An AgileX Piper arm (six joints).
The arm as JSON. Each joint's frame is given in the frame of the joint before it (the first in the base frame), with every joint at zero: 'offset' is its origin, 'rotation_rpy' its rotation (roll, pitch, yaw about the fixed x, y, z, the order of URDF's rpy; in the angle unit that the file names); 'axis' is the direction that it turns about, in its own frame. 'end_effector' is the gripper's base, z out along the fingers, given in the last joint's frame.
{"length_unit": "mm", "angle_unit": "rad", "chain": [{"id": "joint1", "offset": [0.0, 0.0, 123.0], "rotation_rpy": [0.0, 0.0, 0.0], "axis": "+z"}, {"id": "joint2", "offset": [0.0, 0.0, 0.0], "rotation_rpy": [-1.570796, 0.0, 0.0], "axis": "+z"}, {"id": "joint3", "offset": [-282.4, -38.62, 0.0], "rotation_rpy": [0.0, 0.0, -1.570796], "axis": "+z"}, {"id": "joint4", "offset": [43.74, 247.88, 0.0], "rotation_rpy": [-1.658, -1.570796, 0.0], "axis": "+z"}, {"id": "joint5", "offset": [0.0, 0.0, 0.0], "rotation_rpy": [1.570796, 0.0, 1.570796], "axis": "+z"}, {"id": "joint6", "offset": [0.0, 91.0, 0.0], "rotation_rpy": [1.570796, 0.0, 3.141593], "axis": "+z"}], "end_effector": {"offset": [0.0, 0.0, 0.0], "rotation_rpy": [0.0, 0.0, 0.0]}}
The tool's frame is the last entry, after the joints.
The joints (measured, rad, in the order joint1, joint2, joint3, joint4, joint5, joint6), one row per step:
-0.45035 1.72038 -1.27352 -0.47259 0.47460 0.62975
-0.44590 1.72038 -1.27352 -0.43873 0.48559 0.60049
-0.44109 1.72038 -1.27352 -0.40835 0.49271 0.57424
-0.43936 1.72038 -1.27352 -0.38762 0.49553 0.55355
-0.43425 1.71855 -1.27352 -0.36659 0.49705 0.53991
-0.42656 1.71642 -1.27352 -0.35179 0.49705 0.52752
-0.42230 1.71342 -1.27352 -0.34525 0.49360 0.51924
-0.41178 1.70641 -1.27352 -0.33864 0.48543 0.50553
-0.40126 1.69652 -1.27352 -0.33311 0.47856 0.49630
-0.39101 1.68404 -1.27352 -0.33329 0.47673 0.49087
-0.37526 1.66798 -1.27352 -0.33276 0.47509 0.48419
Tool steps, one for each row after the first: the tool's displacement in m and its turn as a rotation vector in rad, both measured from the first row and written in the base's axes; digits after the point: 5 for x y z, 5 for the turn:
0.00036 0.00271 -0.00117 0.01584 0.00993 0.00850
0.00104 0.00548 -0.00205 0.02951 0.01624 0.01858
0.00139 0.00687 -0.00253 0.03687 0.01989 0.02687
0.00220 0.00954 -0.00222 0.04701 0.01728 0.03409
0.00344 0.01287 -0.00162 0.05193 0.01509 0.04569
0.00411 0.01475 -0.00037 0.05064 0.01048 0.05490
0.00561 0.01902 0.00268 0.04320 0.00060 0.07580
0.00654 0.02342 0.00678 0.03641 -0.01237 0.09344
0.00655 0.02769 0.01163 0.02735 -0.02259 0.10835
0.00675 0.03409 0.01779 0.01685 -0.03564 0.12933

